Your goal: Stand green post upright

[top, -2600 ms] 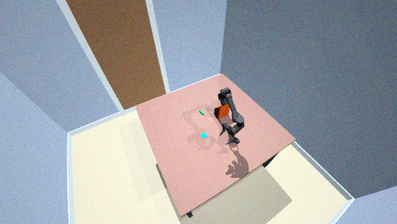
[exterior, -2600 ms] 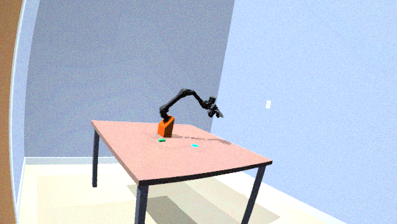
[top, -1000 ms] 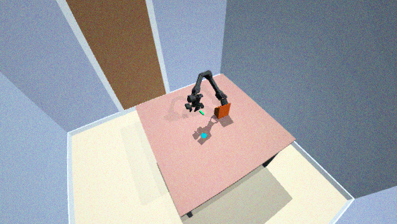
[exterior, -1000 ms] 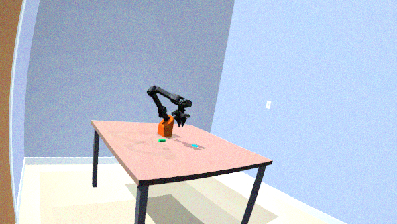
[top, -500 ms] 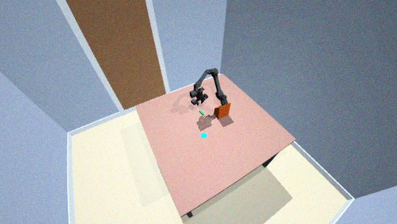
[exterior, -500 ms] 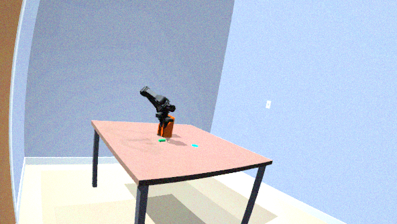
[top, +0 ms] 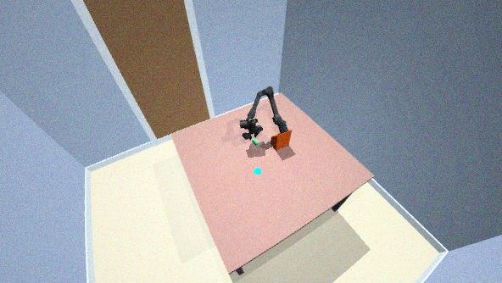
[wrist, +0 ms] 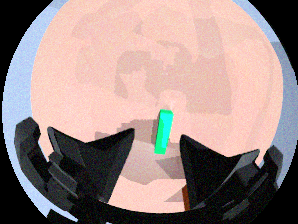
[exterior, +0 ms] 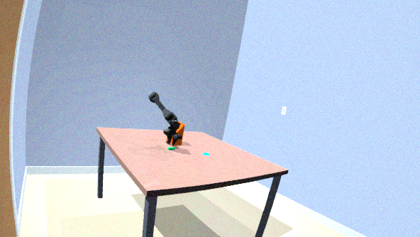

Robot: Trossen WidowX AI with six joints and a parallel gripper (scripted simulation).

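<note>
Now: the green post 10 mm behind my gripper tip, 20 mm to the left of it and 40 mm below it. Also, from my gripper tip: cyan circle 140 mm ahead, 270 mm to the left, 50 mm below.
</note>
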